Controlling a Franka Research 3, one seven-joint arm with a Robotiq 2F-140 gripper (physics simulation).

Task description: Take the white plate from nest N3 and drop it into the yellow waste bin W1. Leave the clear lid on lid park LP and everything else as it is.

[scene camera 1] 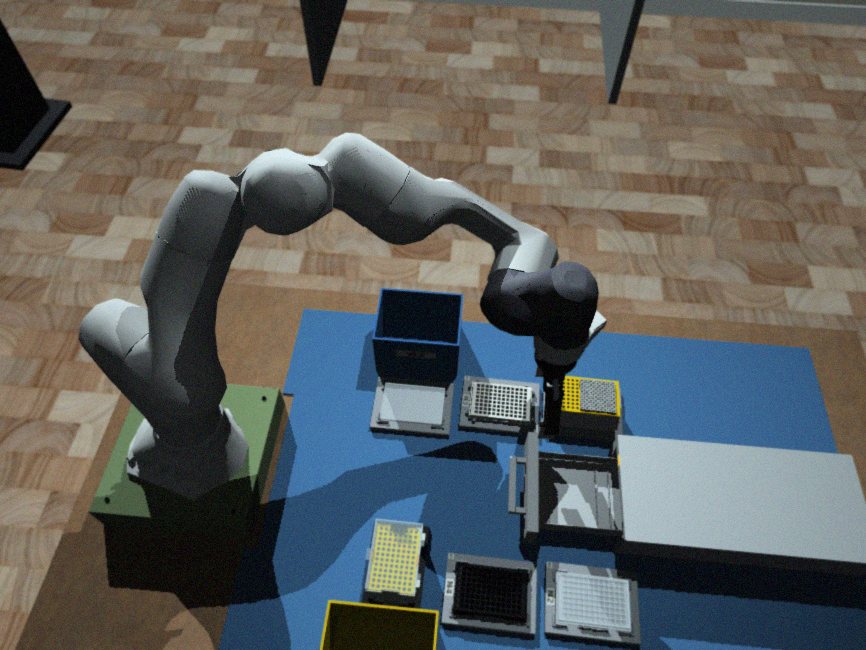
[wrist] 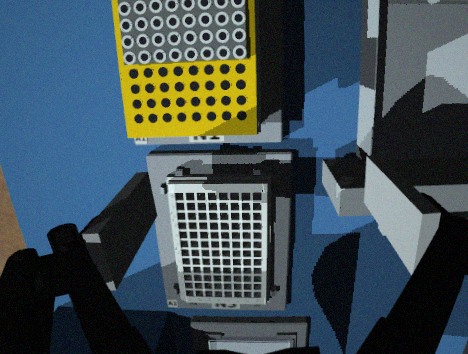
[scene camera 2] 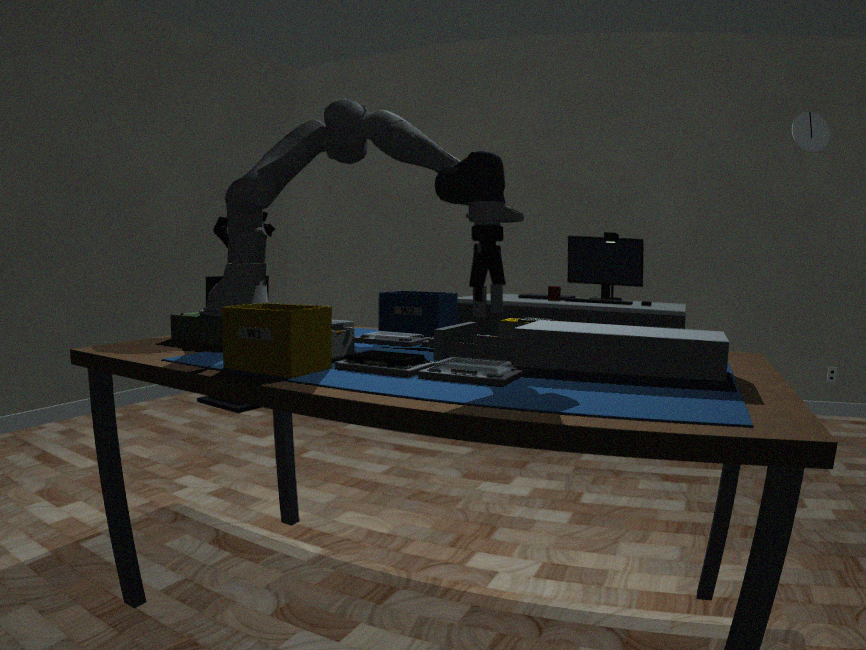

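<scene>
The white plate [scene camera 1: 500, 400] [wrist: 220, 187] with a grid of square wells sits flat in nest N3 [scene camera 1: 496, 425] [wrist: 190, 159]. My gripper [scene camera 1: 552, 425] [scene camera 2: 487, 306] [wrist: 257, 187] is open and empty, pointing down. In the wrist view its fingers stand wide on either side of the plate, apart from it; their exact height is hard to tell. The yellow bin W1 [scene camera 1: 381, 605] [scene camera 2: 307, 342] stands at the near left. The clear lid [scene camera 1: 412, 404] lies on the lid park [scene camera 1: 412, 427], beside N3; part of it shows at the bottom of the wrist view.
A yellow rack [scene camera 1: 570, 395] [wrist: 187, 129] stands on nest N1 beside N3. The blue bin W2 [scene camera 1: 417, 369] [scene camera 2: 444, 311] stands behind the lid park. An open drawer [scene camera 1: 531, 489] juts from the white cabinet [scene camera 1: 741, 496] [scene camera 2: 629, 335]. A yellow-topped plate [scene camera 1: 395, 559] and a black plate [scene camera 1: 489, 592] lie near W1.
</scene>
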